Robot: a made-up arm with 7 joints.
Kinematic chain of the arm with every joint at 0, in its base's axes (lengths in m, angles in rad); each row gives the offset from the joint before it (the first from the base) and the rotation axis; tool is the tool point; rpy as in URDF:
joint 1: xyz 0 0 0.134 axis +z
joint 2: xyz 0 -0.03 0.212 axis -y
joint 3: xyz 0 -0.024 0.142 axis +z
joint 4: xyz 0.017 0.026 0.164 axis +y
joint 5: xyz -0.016 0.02 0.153 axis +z
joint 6: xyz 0 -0.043 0.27 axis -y
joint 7: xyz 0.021 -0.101 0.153 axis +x
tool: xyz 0 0 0 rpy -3.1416 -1.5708 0
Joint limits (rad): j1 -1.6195..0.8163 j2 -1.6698..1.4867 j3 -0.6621..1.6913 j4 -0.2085..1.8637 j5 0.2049..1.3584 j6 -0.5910..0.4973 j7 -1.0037..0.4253
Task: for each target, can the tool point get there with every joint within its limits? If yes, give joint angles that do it. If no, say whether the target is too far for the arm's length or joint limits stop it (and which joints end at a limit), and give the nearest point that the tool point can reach.
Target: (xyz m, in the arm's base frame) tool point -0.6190 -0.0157 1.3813
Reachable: no: too far | nearest point -0.4625 -0.0117 1.1195 | short by 0.305 m
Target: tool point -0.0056 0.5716 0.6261
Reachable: yes | joints -0.4329 1.2201 1.3826 1.3968 0.4145 -0.1359 -0.0535
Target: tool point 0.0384 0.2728 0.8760
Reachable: yes | joints 0.3161 0.9807 0.6474 1.6304 0.8644 0.2947 -0.1690
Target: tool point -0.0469 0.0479 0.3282
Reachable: no: joint limits stop it (at a limit: joint 4, joint 6) | nearest point -0.2993 0.3056 0.2752 | short by 0.365 m
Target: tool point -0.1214 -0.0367 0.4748
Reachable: no: joint limits stop it (at a limit: joint 1, joint 4, joint 6) | nearest point -0.2720 -0.1245 0.7624 | short by 0.336 m
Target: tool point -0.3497 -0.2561 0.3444
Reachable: no: joint limits stop it (at a limit: joint 1, joint 3, joint 4, joint 6) | nearest point -0.4033 -0.3462 0.3439 | short by 0.105 m
